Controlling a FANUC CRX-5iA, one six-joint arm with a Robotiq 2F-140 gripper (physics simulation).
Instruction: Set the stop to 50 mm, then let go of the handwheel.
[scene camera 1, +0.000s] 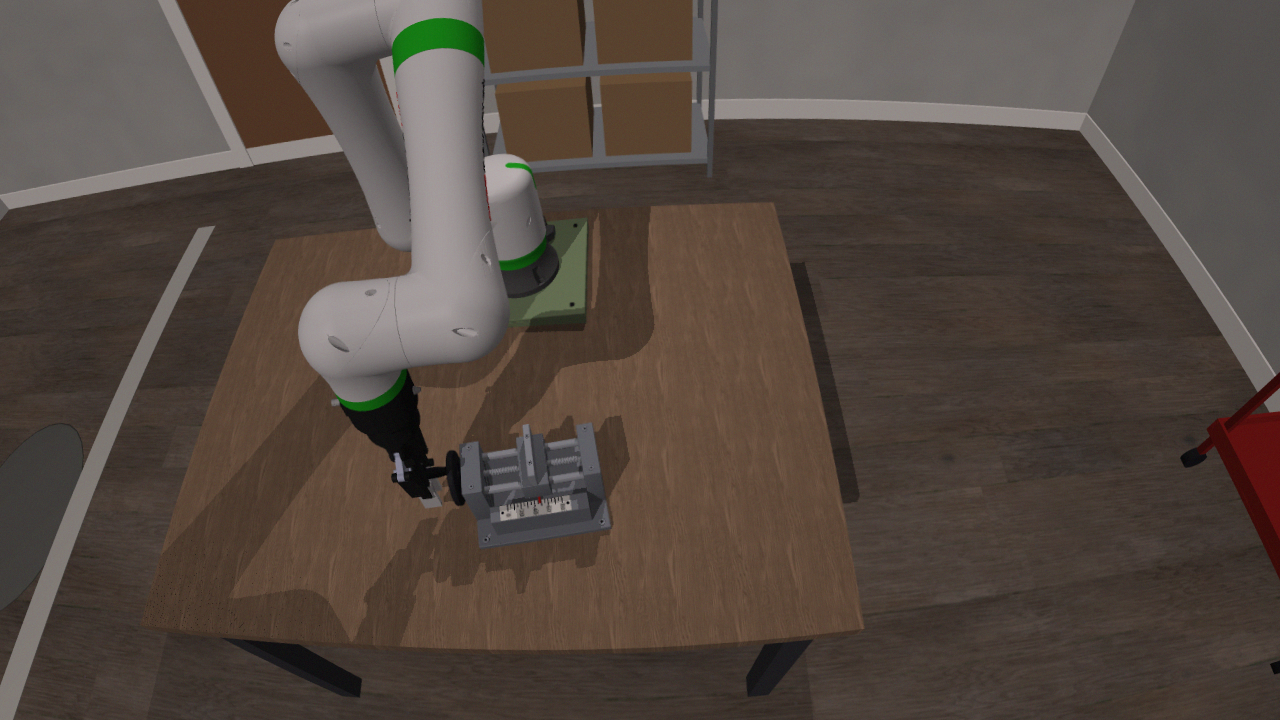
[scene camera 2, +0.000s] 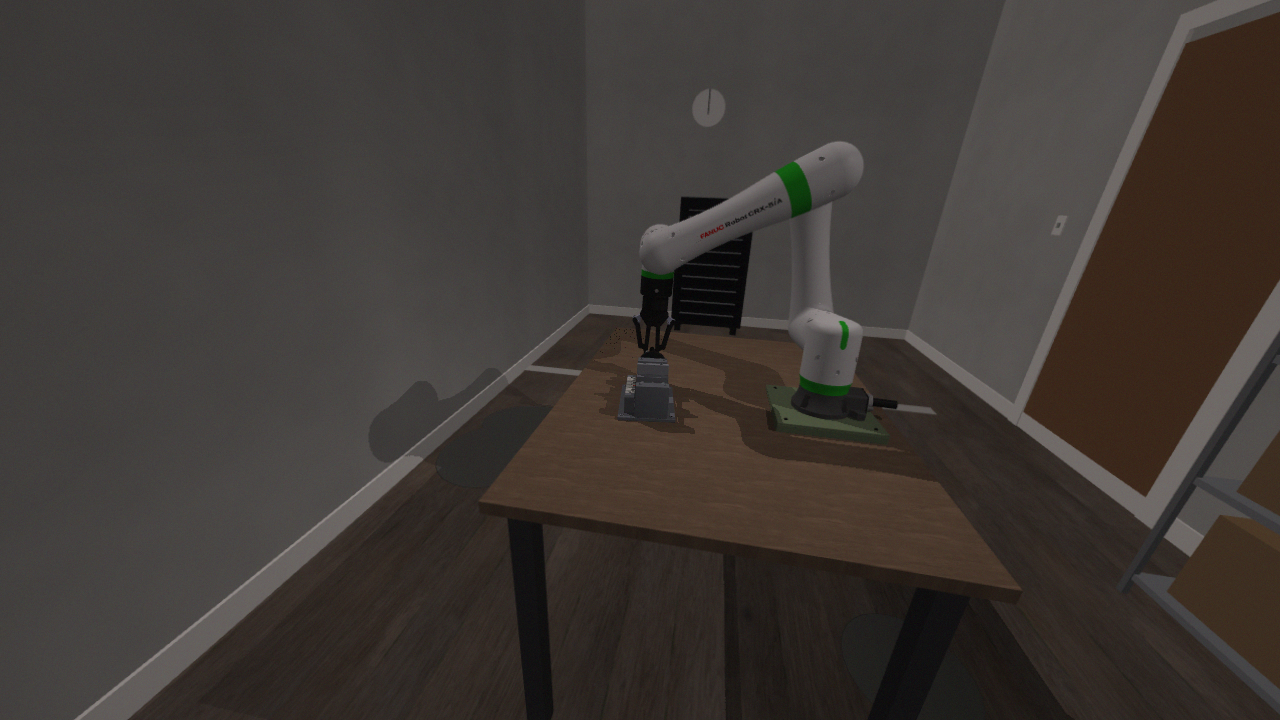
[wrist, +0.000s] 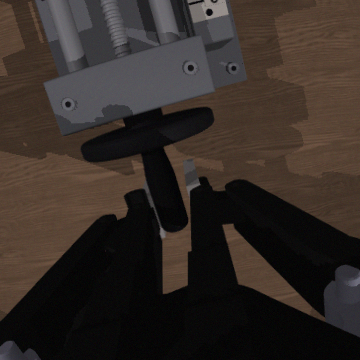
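Pixels of known places: gripper, fingertip midpoint: (scene camera 1: 433, 497); arm's base, origin of the base link: (scene camera 1: 521, 269) (scene camera 2: 819, 407).
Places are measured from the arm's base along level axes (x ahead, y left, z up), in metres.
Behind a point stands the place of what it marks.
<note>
The grey stop unit (scene camera 1: 471, 474) {y 0.007, x 0.483, z 0.080 m} (scene camera 2: 652, 400) {y 0.183, x 0.431, z 0.042 m} (wrist: 130, 82) {y 0.004, x 0.473, z 0.080 m} stands on the table. Its sliding stop (scene camera 1: 529, 456) {y 0.094, x 0.463, z 0.103 m} is near mid-travel on the rods in scene camera 1. A red pointer (scene camera 1: 539, 500) {y 0.101, x 0.499, z 0.037 m} stands near the middle of the white scale (scene camera 1: 512, 513) {y 0.064, x 0.521, z 0.036 m} (wrist: 218, 12) {y 0.049, x 0.527, z 0.035 m}; its numbers are too small to read. The black handwheel (scene camera 1: 454, 479) {y -0.015, x 0.495, z 0.085 m} (wrist: 150, 136) {y -0.022, x 0.482, z 0.096 m} is at the unit's left end in scene camera 1. My gripper (scene camera 1: 428, 480) {y -0.068, x 0.493, z 0.018 m} (scene camera 2: 652, 349) {y -0.068, x 0.493, z 0.018 m} (wrist: 174, 179) {y -0.068, x 0.493, z 0.018 m} is shut on the wheel's black handle (wrist: 165, 187) {y -0.049, x 0.487, z 0.091 m}, which lies between its two finger pads.
The wooden table (scene camera 1: 716, 402) {y 0.363, x 0.288, z -0.020 m} (scene camera 2: 716, 483) {y 0.386, x 0.248, z -0.020 m} carries the arm's green base plate (scene camera 1: 568, 277) {y 0.095, x 0.028, z 0.005 m} (scene camera 2: 832, 429) {y 0.125, x -0.012, z 0.004 m} behind the unit. A shelf with cardboard boxes (scene camera 1: 646, 116) stands beyond the table. A red cart (scene camera 1: 1253, 465) is at the right in scene camera 1.
</note>
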